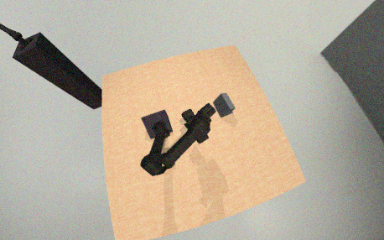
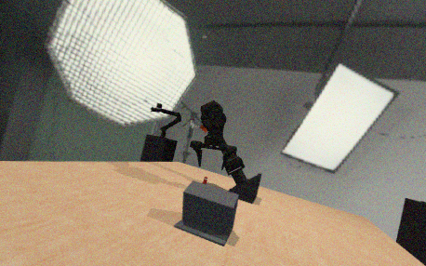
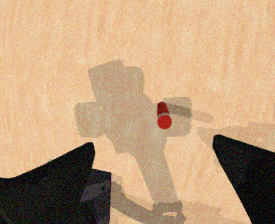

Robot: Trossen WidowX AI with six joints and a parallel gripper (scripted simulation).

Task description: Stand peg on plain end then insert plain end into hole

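Now: gripper tip 1 cm short of the red peg, 1 cm to the left of it and 6 cm above it. Also, from my gripper tip: sloped panel (26 cm ahead, 10 cm to the left, 7 cm below).
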